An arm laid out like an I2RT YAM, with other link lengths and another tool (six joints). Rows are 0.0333 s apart.
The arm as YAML. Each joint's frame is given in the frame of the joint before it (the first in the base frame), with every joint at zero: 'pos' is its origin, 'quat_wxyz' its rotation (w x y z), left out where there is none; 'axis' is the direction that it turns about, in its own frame. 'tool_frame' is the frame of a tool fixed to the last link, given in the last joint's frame.
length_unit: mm
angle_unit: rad
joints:
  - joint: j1
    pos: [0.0, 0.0, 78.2]
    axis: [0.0, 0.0, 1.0]
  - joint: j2
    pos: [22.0, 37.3, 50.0]
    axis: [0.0, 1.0, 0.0]
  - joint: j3
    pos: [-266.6, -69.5, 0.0]
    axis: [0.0, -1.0, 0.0]
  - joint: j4
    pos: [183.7, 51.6, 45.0]
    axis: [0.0, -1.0, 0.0]
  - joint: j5
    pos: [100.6, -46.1, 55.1]
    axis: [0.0, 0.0, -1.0]
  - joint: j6
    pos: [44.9, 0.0, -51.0]
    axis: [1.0, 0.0, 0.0]
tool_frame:
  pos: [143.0, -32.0, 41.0]
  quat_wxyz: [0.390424, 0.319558, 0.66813, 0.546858]
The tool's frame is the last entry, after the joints.
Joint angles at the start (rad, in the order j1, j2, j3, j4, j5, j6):
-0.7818, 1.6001, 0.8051, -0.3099, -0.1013, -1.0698
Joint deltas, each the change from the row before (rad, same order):
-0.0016, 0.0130, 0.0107, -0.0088, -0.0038, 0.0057
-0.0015, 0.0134, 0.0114, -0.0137, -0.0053, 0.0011
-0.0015, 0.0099, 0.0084, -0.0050, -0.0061, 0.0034
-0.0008, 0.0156, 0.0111, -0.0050, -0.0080, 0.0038
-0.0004, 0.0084, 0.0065, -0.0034, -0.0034, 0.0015
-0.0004, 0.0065, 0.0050, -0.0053, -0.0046, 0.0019
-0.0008, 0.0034, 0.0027, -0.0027, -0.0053, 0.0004
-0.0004, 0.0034, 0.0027, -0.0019, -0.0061, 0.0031
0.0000, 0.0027, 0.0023, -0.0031, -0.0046, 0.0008
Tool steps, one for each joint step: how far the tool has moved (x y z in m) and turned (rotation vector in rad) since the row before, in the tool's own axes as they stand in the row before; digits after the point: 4 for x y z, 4 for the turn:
-0.0009, -0.0005, 0.0021, -0.0038, 0.0113, 0.0074
0.0001, -0.0004, 0.0030, -0.0018, 0.0161, 0.0037
-0.0010, 0.0003, 0.0013, -0.0056, 0.0077, 0.0032
-0.0014, 0.0007, 0.0024, -0.0066, 0.0113, 0.0028
-0.0008, 0.0003, 0.0012, -0.0025, 0.0060, 0.0015
0.0000, 0.0002, 0.0014, -0.0034, 0.0077, 0.0017
0.0001, 0.0005, 0.0007, -0.0040, 0.0047, -0.0004
0.0000, 0.0007, 0.0006, -0.0061, 0.0043, 0.0010
0.0003, 0.0006, 0.0007, -0.0035, 0.0047, -0.0005

